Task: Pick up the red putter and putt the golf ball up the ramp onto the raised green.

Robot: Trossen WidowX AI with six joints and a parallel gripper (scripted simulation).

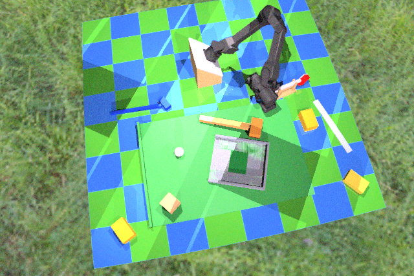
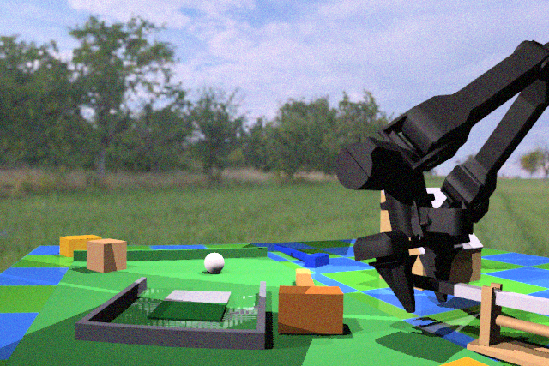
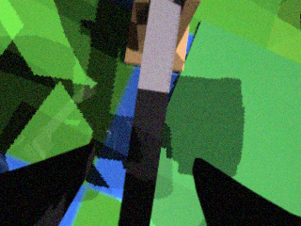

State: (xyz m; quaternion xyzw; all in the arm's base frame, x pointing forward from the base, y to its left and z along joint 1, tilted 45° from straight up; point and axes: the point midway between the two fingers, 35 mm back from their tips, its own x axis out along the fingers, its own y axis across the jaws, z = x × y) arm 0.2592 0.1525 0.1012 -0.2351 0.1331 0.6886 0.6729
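My gripper tip is now 130 mm to the right of the wooden stand and 20 mm past it. Also, from my gripper tip: blue putter: 560 mm to the right, 130 mm behind, 20 mm below; then white bar: 290 mm to the left, 220 mm ahead, 30 mm below; then white golf ball: 450 mm to the right, 140 mm ahead, 10 mm below.
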